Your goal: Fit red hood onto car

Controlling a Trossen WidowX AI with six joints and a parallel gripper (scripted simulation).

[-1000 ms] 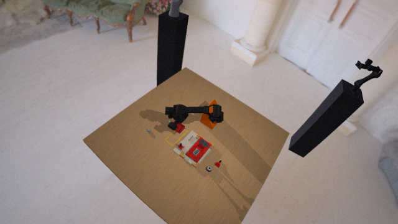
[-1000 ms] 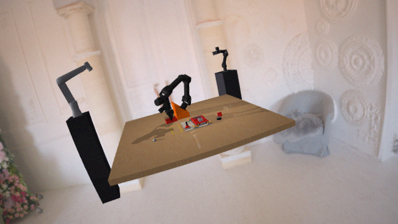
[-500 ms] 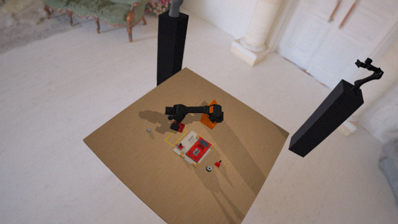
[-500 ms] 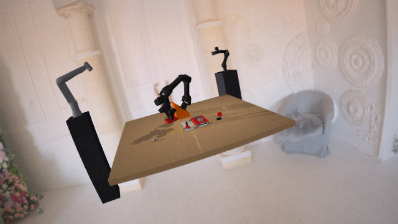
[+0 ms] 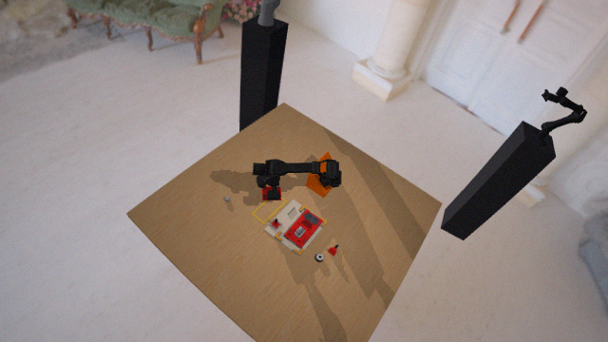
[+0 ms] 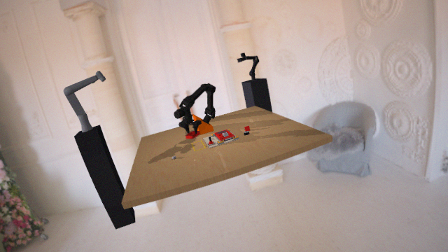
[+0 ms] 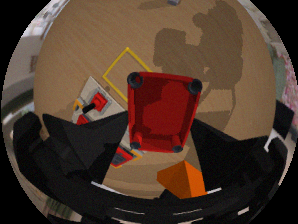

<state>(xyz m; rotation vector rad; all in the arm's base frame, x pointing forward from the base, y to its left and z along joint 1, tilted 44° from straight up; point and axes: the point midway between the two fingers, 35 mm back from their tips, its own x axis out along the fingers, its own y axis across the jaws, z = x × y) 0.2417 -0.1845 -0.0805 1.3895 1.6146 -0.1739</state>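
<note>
Right now my gripper tip is 1 cm above the red hood. Also, from my gripper tip: jig: 6 cm ahead, 20 cm to the left, 8 cm below; then grey wheel: 14 cm ahead, 37 cm to the left, 8 cm below.
</note>
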